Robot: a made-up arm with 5 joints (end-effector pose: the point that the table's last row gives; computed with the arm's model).
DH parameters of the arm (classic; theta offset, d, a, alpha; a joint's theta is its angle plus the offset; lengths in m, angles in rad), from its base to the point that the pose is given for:
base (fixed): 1.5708 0.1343 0 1.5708
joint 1: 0 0.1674 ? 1.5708
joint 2: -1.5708 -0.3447 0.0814 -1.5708
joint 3: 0 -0.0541 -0.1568 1.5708
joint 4: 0 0.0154 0.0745 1.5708
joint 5: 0 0.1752 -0.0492 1.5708
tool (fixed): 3.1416 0.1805 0 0
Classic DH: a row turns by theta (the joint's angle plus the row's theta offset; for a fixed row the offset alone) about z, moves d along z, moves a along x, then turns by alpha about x.
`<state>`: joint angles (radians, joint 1 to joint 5).
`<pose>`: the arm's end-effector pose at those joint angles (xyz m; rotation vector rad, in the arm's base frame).
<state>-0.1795 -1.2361 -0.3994 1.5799 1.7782</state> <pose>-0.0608 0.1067 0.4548 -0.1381 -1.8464 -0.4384</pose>
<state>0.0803 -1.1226 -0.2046 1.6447 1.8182</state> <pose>-0.0642 0.0666 0.4741 -0.2750 -1.7754 -0.6254</pose>
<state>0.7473 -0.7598 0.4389 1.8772 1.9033</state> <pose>-0.0258 -0.0312 0.5013 -0.7046 -1.2341 -0.7931</pose>
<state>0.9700 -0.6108 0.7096 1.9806 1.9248</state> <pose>-0.0003 -0.0624 0.4950 -0.8082 -0.9813 -0.6768</pose>
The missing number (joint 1, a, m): 0.0684
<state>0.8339 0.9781 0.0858 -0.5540 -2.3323</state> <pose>0.1038 -0.2296 0.0998 0.9065 2.3355 0.8687</pose>
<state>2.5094 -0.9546 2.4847 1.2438 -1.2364</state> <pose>0.2839 -0.0807 -0.2161 -0.4461 1.5268 0.7903</pose>
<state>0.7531 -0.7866 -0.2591 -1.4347 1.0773</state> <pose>0.4980 -0.3675 0.5186 1.4657 -1.7235 1.7556</pose>
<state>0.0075 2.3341 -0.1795 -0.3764 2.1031</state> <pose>0.0020 0.3430 0.4152 -2.0567 -1.3279 -0.9091</pose>
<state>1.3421 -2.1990 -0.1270 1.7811 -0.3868</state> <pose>0.2836 -0.4608 0.2451 1.3315 0.0737 0.6597</pose>
